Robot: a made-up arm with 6 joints.
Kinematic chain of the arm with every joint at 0, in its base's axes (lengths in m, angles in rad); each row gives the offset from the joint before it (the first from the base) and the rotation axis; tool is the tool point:
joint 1: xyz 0 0 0.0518 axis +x
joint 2: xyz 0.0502 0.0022 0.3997 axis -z
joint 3: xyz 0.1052 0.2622 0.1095 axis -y
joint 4: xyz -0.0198 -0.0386 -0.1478 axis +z
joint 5: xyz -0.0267 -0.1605 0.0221 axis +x
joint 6: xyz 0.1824 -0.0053 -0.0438 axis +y
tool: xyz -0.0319 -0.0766 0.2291
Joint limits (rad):
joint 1: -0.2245..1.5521
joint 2: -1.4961..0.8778
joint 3: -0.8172..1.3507
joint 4: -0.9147..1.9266
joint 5: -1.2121..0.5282
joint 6: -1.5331..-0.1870
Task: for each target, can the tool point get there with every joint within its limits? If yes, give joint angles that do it. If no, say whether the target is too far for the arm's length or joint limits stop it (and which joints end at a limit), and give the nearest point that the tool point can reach.
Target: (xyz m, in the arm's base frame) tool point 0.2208 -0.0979 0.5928
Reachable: yes | joints 0.1501 0.6564 1.0232 0.7883 -0.9282 -0.8832
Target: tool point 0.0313 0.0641 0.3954
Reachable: yes | joints 0.0095 -1.0503 0.8695 -0.3938 -0.5956 -1.1515
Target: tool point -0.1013 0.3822 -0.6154
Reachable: no: joint limits stop it (at a limit: joint 1, joint 4, joint 6) | nearest point -0.0303 0.3179 0.1962 | short by 0.817 m
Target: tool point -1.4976 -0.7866 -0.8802
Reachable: no: too far | nearest point -0.1763 -0.5194 -0.0752 | short by 1.570 m
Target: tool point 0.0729 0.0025 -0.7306
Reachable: no: joint limits stop it (at a limit: joint 1, joint 2, joint 3, joint 6) | nearest point 0.2176 -0.3338 -0.1413 | short by 0.694 m
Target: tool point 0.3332 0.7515 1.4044
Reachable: no: too far | nearest point 0.2079 0.4198 0.8074 | short by 0.694 m
